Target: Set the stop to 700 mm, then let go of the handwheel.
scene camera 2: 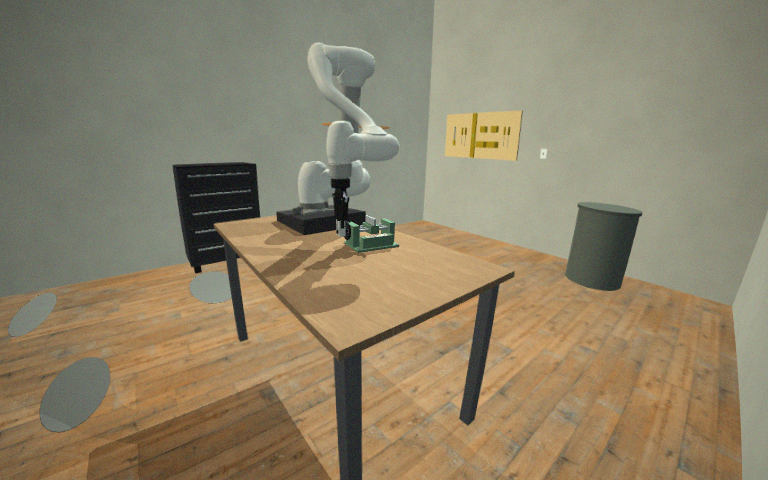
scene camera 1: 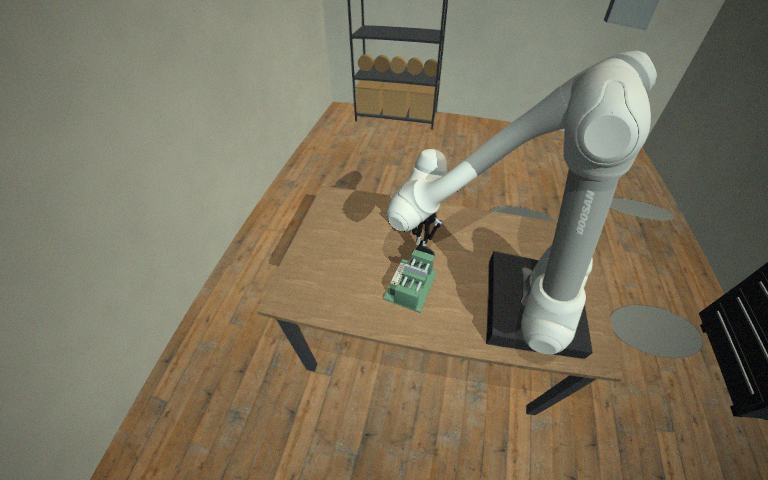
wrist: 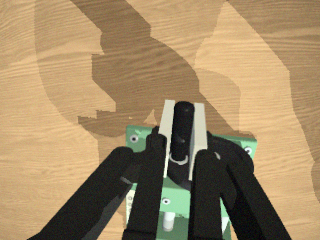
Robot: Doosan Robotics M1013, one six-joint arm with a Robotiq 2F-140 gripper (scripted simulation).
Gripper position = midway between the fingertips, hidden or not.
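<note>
In the wrist view I can see my gripper (wrist: 183,116), and there's a crank handle (wrist: 183,116) as well.
</note>
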